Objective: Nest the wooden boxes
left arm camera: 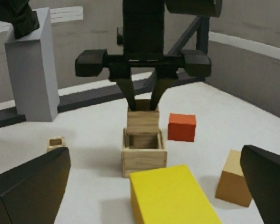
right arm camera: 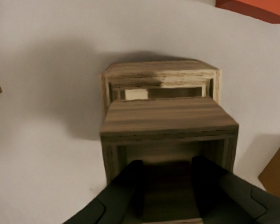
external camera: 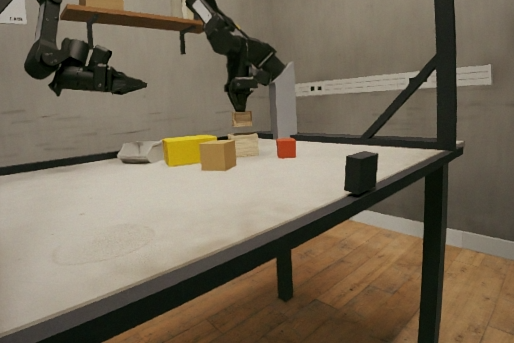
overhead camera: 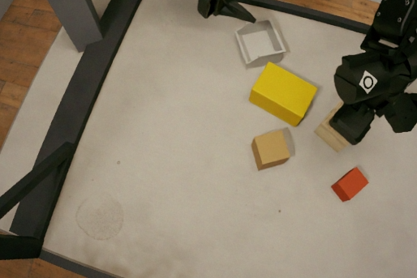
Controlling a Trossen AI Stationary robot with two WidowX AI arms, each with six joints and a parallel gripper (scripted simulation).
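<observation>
Right now the tiny wooden box is 13 cm ahead of my right hand, 11 cm to the right of it and 13 cm below it. Also, from my right hand: red block (12 cm behind, 4 cm to the right, 11 cm below); then tan cube (9 cm behind, 15 cm to the left, 11 cm below).
</observation>
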